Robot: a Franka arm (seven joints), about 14 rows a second.
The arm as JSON. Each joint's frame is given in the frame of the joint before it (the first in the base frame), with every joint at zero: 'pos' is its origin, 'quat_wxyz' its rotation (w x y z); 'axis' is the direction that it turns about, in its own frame. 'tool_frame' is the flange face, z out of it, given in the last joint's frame.
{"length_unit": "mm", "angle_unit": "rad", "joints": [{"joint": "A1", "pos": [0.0, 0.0, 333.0], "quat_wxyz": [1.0, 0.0, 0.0, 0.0], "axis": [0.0, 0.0, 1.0]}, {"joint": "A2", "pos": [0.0, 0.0, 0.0], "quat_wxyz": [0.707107, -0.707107, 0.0, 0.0], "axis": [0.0, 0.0, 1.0]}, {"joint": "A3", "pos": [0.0, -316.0, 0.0], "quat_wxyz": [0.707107, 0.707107, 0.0, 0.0], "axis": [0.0, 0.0, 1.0]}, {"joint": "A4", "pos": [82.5, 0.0, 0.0], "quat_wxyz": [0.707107, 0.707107, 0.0, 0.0], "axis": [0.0, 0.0, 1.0]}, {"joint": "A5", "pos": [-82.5, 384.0, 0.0], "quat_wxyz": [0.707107, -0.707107, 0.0, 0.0], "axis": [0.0, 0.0, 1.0]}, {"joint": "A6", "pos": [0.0, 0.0, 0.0], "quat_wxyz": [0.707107, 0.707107, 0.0, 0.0], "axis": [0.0, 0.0, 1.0]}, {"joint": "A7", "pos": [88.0, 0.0, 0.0], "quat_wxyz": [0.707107, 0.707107, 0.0, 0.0], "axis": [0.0, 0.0, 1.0]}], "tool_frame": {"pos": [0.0, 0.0, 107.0], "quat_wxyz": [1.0, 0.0, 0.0, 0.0]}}
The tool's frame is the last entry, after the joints.
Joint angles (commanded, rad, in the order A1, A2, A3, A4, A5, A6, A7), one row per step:
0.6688 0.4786 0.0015 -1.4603 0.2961 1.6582 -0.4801
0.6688 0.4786 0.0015 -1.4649 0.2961 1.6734 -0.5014
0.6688 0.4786 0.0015 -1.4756 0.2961 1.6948 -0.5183
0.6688 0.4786 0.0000 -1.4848 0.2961 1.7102 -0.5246
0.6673 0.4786 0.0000 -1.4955 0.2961 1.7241 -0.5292
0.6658 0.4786 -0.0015 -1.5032 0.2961 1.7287 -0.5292
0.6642 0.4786 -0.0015 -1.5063 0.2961 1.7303 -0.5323
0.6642 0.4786 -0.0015 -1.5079 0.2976 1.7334 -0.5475
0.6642 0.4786 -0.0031 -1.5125 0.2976 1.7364 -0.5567
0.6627 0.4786 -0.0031 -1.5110 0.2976 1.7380 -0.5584
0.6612 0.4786 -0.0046 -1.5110 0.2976 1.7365 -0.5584
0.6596 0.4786 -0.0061 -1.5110 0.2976 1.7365 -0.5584
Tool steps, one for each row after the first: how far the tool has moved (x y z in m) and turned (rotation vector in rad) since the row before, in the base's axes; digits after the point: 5 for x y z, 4 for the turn. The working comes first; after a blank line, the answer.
Tool pose at each row, in the base's axes (x y z in m, rotation vector in rad; the steps are taken from these numbers as rounded here):
0.50187 0.43449 0.39114 -2.4398 -1.4664 0.4399
0.50296 0.43480 0.38988 -2.4257 -1.4885 0.4203
0.50386 0.43473 0.38624 -2.4170 -1.5037 0.4015
0.50482 0.43383 0.38294 -2.4174 -1.5061 0.3910
0.50545 0.43252 0.37893 -2.4183 -1.5060 0.3852
0.50599 0.43041 0.37573 -2.4223 -1.5006 0.3890
0.50637 0.42930 0.37444 -2.4212 -1.5013 0.3902
0.50641 0.42938 0.37393 -2.4083 -1.5169 0.3848
0.50662 0.42826 0.37203 -2.4031 -1.5247 0.3849
0.50768 0.42777 0.37278 -2.4030 -1.5250 0.3798
0.50870 0.42628 0.37268 -2.4052 -1.5218 0.3813
0.50993 0.42480 0.37267 -2.4078 -1.5183 0.3807

0.00109 0.00031 -0.00126 0.0131 -0.0102 0.0154
0.00090 -0.00007 -0.00364 0.0106 -0.0104 0.0098
0.00096 -0.00090 -0.00330 0.0038 -0.0064 0.0003
0.00063 -0.00131 -0.00401 0.0020 -0.0034 -0.0009
0.00054 -0.00211 -0.00320 -0.0030 0.0018 -0.0041
0.00038 -0.00111 -0.00129 0.0000 0.0009 0.0009
0.00004 0.00008 -0.00051 0.0071 -0.0017 0.0127
0.00021 -0.00112 -0.00190 0.0013 -0.0001 0.0063
0.00106 -0.00049 0.00075 0.0023 -0.0026 -0.0003
0.00102 -0.00149 -0.00010 -0.0013 0.0008 -0.0024
0.00123 -0.00148 -0.00001 -0.0005 -0.0004 -0.0030

